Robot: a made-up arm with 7 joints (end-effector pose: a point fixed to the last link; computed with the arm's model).
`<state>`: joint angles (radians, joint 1 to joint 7).
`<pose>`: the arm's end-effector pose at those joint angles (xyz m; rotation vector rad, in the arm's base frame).
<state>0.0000 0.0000 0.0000 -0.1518 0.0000 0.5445 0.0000</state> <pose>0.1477 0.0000 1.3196 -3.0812 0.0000 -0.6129</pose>
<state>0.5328 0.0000 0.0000 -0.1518 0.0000 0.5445 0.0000</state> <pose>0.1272 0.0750 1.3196 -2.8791 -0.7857 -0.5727</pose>
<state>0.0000 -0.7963 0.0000 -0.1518 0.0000 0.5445 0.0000</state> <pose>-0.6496 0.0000 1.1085 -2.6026 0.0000 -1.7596</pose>
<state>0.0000 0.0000 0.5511 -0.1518 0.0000 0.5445 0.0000</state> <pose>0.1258 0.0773 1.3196 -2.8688 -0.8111 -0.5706</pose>
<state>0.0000 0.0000 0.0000 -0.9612 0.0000 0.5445 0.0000</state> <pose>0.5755 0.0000 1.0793 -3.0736 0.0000 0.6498</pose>
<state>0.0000 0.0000 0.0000 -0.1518 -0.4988 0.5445 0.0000</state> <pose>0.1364 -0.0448 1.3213 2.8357 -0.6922 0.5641</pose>
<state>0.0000 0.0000 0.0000 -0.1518 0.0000 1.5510 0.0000</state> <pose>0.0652 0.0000 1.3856 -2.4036 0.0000 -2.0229</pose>
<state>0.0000 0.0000 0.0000 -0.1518 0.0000 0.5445 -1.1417</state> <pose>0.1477 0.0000 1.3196 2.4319 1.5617 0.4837</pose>
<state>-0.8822 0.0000 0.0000 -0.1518 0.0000 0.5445 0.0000</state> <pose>0.0939 -0.1140 1.3196 2.6476 -1.2500 0.5266</pose>
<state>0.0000 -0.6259 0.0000 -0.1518 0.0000 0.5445 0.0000</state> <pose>-0.4973 0.0000 1.2064 -2.7429 0.0000 -1.5317</pose>
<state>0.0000 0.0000 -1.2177 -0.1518 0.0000 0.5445 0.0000</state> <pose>0.0511 -0.1386 1.3196 2.3624 -1.6471 0.4699</pose>
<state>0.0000 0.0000 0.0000 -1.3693 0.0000 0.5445 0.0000</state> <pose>0.6854 0.0000 0.8519 -2.8782 0.0000 1.2592</pose>
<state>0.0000 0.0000 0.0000 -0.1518 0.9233 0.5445 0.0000</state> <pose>0.1110 0.0747 1.3252 -2.5200 -1.2016 -0.5013</pose>
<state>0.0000 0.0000 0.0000 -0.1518 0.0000 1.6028 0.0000</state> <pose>0.0596 0.0000 1.3864 -2.3504 0.0000 -2.0845</pose>
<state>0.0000 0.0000 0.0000 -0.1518 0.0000 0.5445 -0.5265</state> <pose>0.1477 0.0000 1.3196 2.8826 0.7769 0.5734</pose>
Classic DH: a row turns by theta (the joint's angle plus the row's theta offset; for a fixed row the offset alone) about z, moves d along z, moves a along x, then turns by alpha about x. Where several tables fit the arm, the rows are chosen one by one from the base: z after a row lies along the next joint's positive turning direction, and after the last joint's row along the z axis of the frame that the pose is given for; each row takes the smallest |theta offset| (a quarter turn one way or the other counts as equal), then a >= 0, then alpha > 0; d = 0 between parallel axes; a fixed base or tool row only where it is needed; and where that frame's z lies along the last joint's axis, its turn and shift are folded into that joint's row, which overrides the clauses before.
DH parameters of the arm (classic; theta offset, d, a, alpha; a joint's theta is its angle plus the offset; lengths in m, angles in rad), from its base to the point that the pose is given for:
joint 1: 0 0.2663 0 -1.5708
joint 2: 0 0 0 1.5708
joint 3: 0 0.4338 0.0811 1.5708
joint 4: 0 0 -0.1215 -1.5708
joint 5: 0 0.5657 0 1.5708
joint 6: 0 0 0.1095 1.5708
joint 7: 0 0 0 0

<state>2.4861 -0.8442 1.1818 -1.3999 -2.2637 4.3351 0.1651</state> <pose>-0.0310 -0.6002 0.7961 2.4815 0.7928 -0.9359</pose>
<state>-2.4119 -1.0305 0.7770 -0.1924 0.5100 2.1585 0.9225</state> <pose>0.6955 0.6171 0.8777 1.3227 -0.3300 2.0982</pose>
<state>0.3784 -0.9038 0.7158 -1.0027 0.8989 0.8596 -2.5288</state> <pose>-0.5434 0.2435 1.1095 -1.5743 2.3942 0.3027</pose>
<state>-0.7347 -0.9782 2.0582 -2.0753 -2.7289 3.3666 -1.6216</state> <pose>0.0777 0.5772 0.1226 -2.6113 0.2735 -0.9283</pose>
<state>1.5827 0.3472 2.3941 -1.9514 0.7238 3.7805 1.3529</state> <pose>-0.4580 -0.2490 0.8031 -1.4614 -0.9577 2.1943</pose>
